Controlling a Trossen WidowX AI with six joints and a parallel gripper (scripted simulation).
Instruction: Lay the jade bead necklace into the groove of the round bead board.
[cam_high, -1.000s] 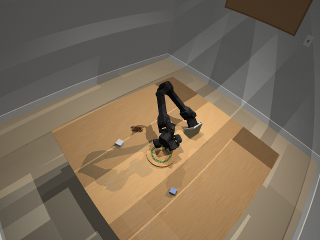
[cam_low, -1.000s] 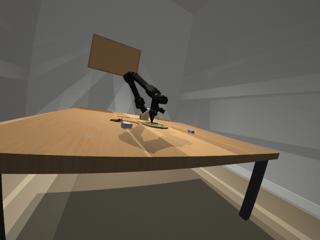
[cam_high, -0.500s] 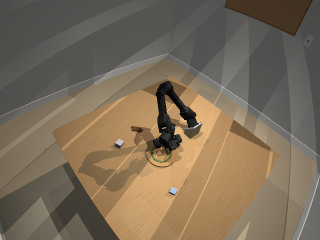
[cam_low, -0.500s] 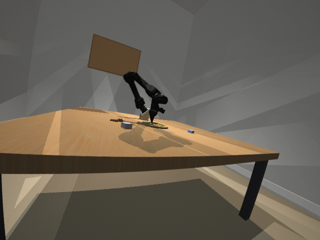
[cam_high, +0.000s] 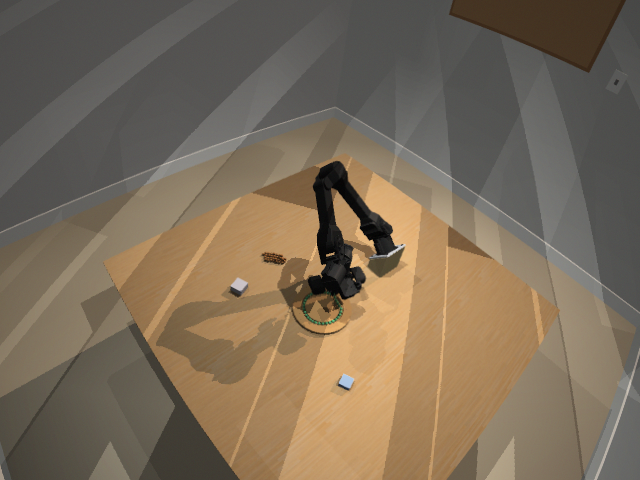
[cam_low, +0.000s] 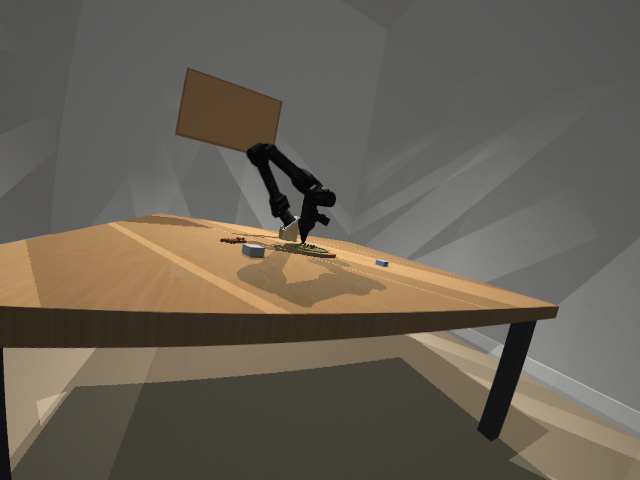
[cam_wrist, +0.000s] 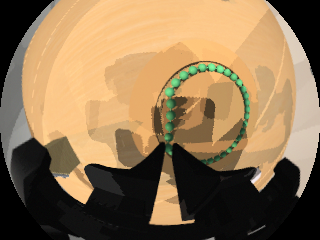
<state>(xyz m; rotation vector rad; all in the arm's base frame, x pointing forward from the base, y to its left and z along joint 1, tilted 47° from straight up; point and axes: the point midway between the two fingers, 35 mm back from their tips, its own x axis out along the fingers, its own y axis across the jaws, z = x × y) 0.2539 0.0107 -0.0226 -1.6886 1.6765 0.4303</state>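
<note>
The round wooden bead board is 60 mm ahead of my gripper tip, 20 mm to the left of it and 10 mm below it. From my gripper tip the other things lie so: blue block: 150 mm ahead, 280 mm to the left, 10 mm below; then pale grey block: 260 mm ahead, 200 mm to the right, 10 mm below.
</note>
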